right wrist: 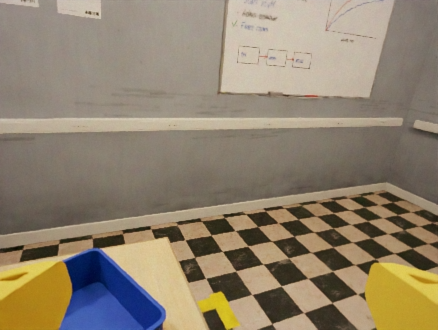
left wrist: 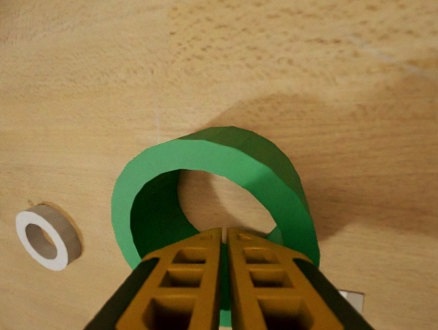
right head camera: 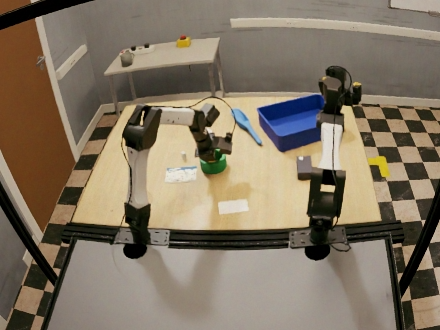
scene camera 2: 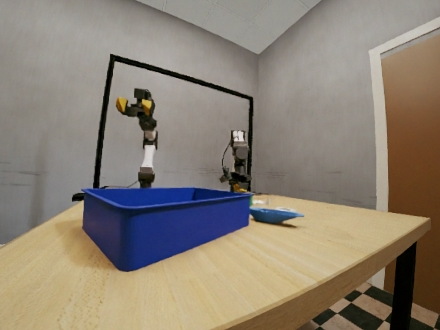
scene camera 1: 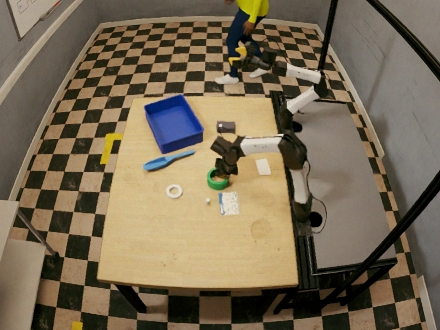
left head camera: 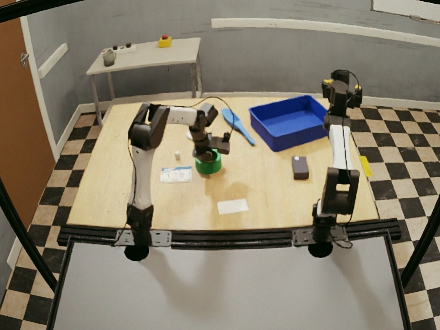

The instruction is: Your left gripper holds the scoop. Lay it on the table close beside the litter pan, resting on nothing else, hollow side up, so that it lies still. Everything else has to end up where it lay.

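Frame: origin at the left arm's base, x ahead, y left, z up, level; centimetres.
Where they show: left gripper, fingertip midpoint: (left wrist: 224, 236) (right head camera: 212, 159) (scene camera 1: 220, 177) (left head camera: 207, 159); right gripper, fingertip midpoint: (right wrist: 217, 275) (scene camera 2: 130, 99) (scene camera 1: 232, 54); left arm's base at its link origin: (right head camera: 142, 238) (scene camera 1: 301, 217) (left head camera: 143, 239); right arm's base at its link origin: (right head camera: 318, 238) (scene camera 1: 286, 126) (left head camera: 319, 236).
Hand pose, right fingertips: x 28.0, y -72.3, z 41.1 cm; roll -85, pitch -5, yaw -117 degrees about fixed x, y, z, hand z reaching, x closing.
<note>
Things, the pixels of their top centre, and the offset from my right fingertips. Level surfaces: height alone.
- blue scoop at its top centre: (scene camera 2: 255, 208) (right head camera: 246, 123) (left head camera: 237, 123) (scene camera 1: 168, 158) dz -37.4, dx +32.6, dy +36.8 cm
- blue litter pan at its top centre: (scene camera 2: 176, 192) (right head camera: 301, 112) (left head camera: 293, 113) (scene camera 1: 171, 117) dz -32.5, dx +31.7, dy +12.3 cm
- green ring at its top centre: (left wrist: 198, 247) (left head camera: 207, 156) (right head camera: 212, 156) (scene camera 1: 218, 175) dz -36.0, dx +9.3, dy +49.6 cm
- white ring at its top centre: (left wrist: 40, 242) (scene camera 1: 174, 190) dz -39.4, dx +29.7, dy +55.1 cm
- small white piece at its top centre: (scene camera 1: 207, 199) dz -37.6, dx +14.5, dy +61.7 cm
- printed card at its top centre: (left head camera: 176, 174) (right head camera: 180, 174) (scene camera 1: 229, 203) dz -40.7, dx +4.8, dy +62.0 cm
- white card at its top centre: (right head camera: 233, 206) (left head camera: 232, 206) (scene camera 1: 263, 166) dz -40.7, dx -13.6, dy +41.4 cm
- dark box at its top centre: (right head camera: 304, 162) (left head camera: 300, 163) (scene camera 1: 226, 124) dz -36.7, dx +2.9, dy +14.6 cm
- table at its surface level: dz -40.8 cm
The blue scoop (left head camera: 230, 118) (right head camera: 242, 119) (scene camera 1: 159, 163) (scene camera 2: 272, 215) lies on the table, hollow side up, beside the blue litter pan (left head camera: 300, 139) (right head camera: 305, 139) (scene camera 1: 183, 145) (scene camera 2: 185, 232) (right wrist: 127, 287). A narrow gap separates them; the handle end lies near a pan corner. My left gripper (left wrist: 224, 236) is shut with nothing between its fingers, away from the scoop, pointing down at the green ring (left head camera: 208, 167) (scene camera 1: 218, 185) (left wrist: 170, 154). In the left wrist view its fingertips overlap the ring's opening. My right gripper (right wrist: 217, 275) (scene camera 2: 134, 106) is open and empty, high up beyond the table's edge.
A white ring (scene camera 1: 174, 196) (left wrist: 61, 252), a small white piece (scene camera 1: 208, 201), a printed card (left head camera: 176, 175) (scene camera 1: 229, 203), a white card (left head camera: 233, 206) (scene camera 1: 263, 167) and a dark box (left head camera: 300, 168) (scene camera 1: 226, 127) lie on the table (scene camera 1: 200, 250). A person (scene camera 1: 244, 30) stands beyond it.
</note>
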